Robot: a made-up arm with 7 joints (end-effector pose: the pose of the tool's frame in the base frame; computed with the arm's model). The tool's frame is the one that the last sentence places.
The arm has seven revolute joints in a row. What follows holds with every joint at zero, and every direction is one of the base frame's. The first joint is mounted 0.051 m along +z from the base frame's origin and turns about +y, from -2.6 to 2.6 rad. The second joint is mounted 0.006 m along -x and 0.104 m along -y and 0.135 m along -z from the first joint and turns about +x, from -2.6 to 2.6 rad. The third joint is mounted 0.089 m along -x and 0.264 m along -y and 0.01 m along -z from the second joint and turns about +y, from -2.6 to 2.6 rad. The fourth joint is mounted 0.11 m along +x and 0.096 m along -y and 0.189 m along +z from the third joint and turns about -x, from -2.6 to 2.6 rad. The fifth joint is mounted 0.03 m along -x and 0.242 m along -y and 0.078 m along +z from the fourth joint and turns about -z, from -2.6 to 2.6 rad. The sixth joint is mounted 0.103 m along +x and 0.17 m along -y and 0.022 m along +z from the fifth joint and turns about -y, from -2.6 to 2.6 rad. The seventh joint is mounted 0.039 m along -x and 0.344 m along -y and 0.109 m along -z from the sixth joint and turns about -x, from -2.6 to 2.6 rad. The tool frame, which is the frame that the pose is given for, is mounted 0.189 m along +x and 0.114 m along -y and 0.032 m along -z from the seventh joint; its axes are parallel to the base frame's.
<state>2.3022 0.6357 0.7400 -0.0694 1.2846 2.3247 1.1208</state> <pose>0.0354 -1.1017 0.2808 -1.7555 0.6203 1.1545</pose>
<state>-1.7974 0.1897 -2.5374 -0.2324 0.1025 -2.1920 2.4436</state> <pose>0.3506 -1.1112 -0.0092 -1.3520 -1.1499 -2.3104</pose>
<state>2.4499 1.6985 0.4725 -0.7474 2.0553 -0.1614 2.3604</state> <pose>-0.1307 -0.2787 0.9218 -1.7812 -1.3288 -0.7976</pose>
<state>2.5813 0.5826 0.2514 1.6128 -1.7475 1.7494 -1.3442</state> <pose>-0.5024 -0.1099 0.0525 -2.0439 -0.8799 1.3462</pose>
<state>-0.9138 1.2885 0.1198 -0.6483 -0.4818 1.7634 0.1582</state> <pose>1.2291 -0.3119 -0.3371 2.4391 -1.6594 -0.7272</pose>
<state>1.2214 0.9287 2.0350 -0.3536 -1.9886 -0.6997 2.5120</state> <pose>-0.5938 0.1272 -0.0879 0.8824 -0.4117 0.4122</pose>
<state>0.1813 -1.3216 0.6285 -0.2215 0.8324 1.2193 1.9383</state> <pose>0.0919 -0.0551 1.0483 2.3790 0.3748 0.7832</pose>
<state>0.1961 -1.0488 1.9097 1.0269 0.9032 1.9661 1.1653</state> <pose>0.8875 -0.3271 0.1812 -2.0347 -0.6991 1.7026</pose>
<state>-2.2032 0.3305 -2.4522 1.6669 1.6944 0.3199 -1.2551</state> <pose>0.9478 -0.1916 0.5405 -0.4903 -0.1358 0.6807</pose>
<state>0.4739 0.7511 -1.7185 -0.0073 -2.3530 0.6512 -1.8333</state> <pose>-0.3287 -0.2052 0.1334 0.5196 0.5328 2.0758</pose>
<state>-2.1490 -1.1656 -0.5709 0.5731 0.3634 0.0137 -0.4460</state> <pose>-0.7801 -0.0515 -0.8561 -0.9439 -2.6625 -1.3297</pose>
